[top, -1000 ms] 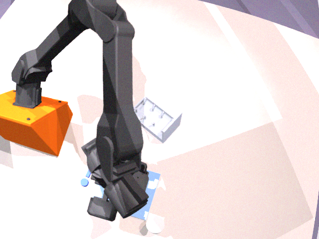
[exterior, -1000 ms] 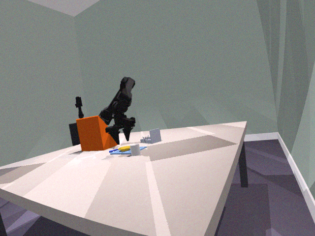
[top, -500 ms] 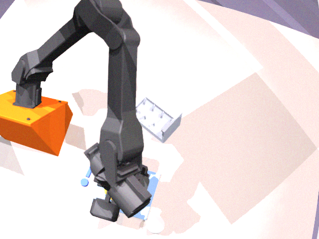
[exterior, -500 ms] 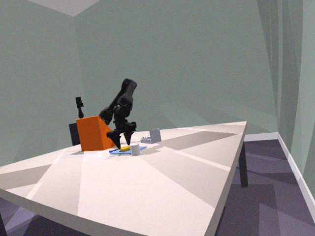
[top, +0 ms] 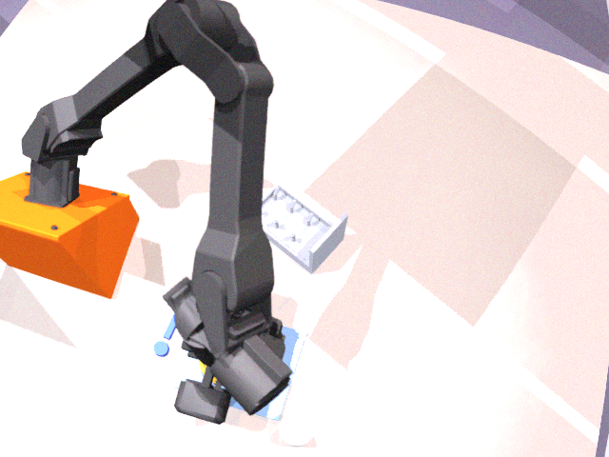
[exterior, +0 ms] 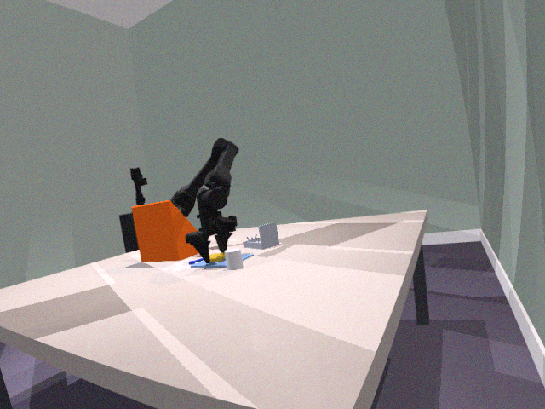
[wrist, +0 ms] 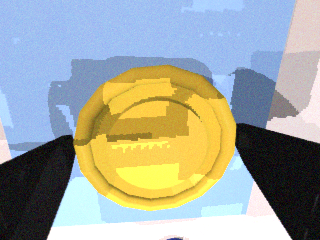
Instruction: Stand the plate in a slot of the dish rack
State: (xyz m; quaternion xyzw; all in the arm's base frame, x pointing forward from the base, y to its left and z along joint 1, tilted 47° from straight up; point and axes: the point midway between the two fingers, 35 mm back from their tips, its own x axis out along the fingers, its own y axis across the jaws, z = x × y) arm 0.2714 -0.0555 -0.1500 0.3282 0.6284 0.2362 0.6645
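Right now the pale blue mat is 20 mm ahead of my gripper tip. Also, from my gripper tip: grey dish rack (210 mm to the left, 60 mm ahead, 20 mm above); then yellow plate (10 mm above); then white cup (110 mm ahead, 80 mm to the right, 20 mm above).
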